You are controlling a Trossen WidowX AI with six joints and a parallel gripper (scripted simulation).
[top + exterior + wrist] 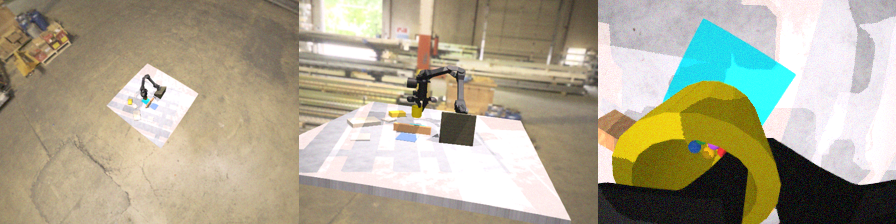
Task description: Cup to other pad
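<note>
Right now the cyan pad is 120 mm below my gripper tip, 30 mm ahead of it and 10 mm to the left of it. From my gripper tip the other things lie so: yellow cup 20 mm ahead, 10 mm to the left; marble 30 mm to the left, 20 mm below, 20 mm ahead; wooden bar 110 mm to the left, 90 mm below, 30 mm ahead.
</note>
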